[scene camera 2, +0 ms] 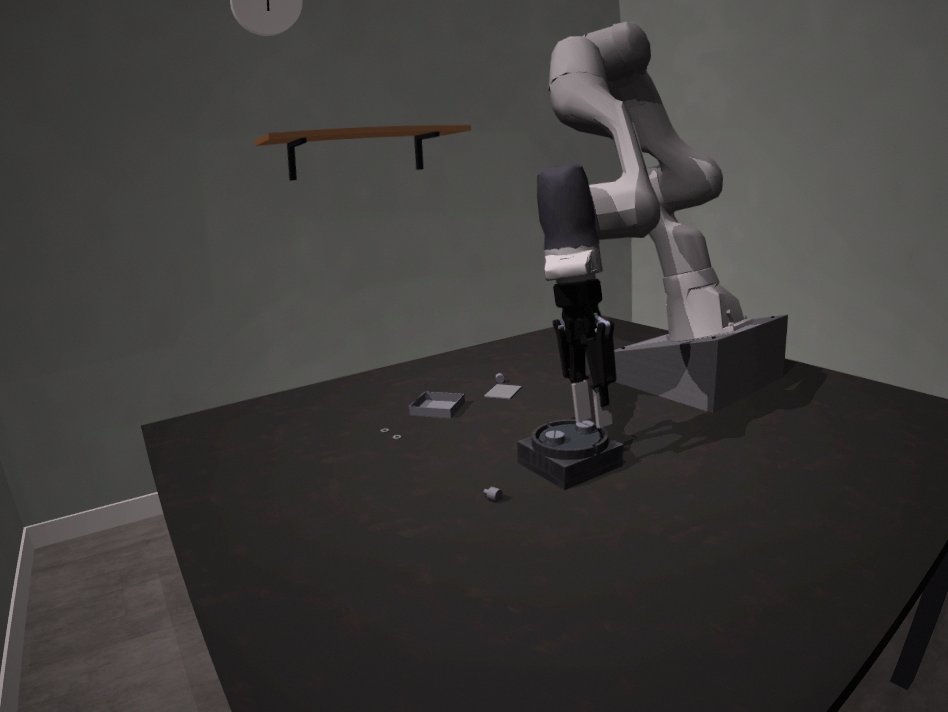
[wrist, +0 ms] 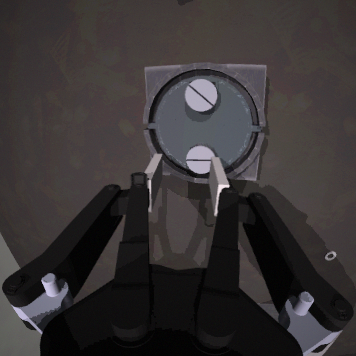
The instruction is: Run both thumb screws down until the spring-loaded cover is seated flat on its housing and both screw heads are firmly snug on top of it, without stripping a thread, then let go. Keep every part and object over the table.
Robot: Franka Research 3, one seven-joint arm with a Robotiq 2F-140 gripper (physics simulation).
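The square dark housing (scene camera 2: 565, 470) (wrist: 253, 76) stands on the table with the round cover (wrist: 205, 127) inside its ring. One slotted screw head (scene camera 2: 554, 437) (wrist: 201, 95), at the top in the wrist view, stands raised above the cover. The other screw head (scene camera 2: 585, 426) (wrist: 198, 159) is at the cover's edge nearest the gripper; its height above the cover is hard to tell. My gripper (scene camera 2: 592, 418) (wrist: 185, 167) points down, partly open and empty. In the wrist view its right fingertip overlaps this screw's right edge, and its left fingertip is apart from the head.
A small grey tray (scene camera 2: 432, 411), two small rings (scene camera 2: 384, 429) (scene camera 2: 396, 436), a pale flat square (scene camera 2: 503, 391) and a small round piece (scene camera 2: 499, 377) lie behind and left of the housing. A loose grey part (scene camera 2: 494, 494) lies at front left. The robot's base block (scene camera 2: 747, 364) stands behind right.
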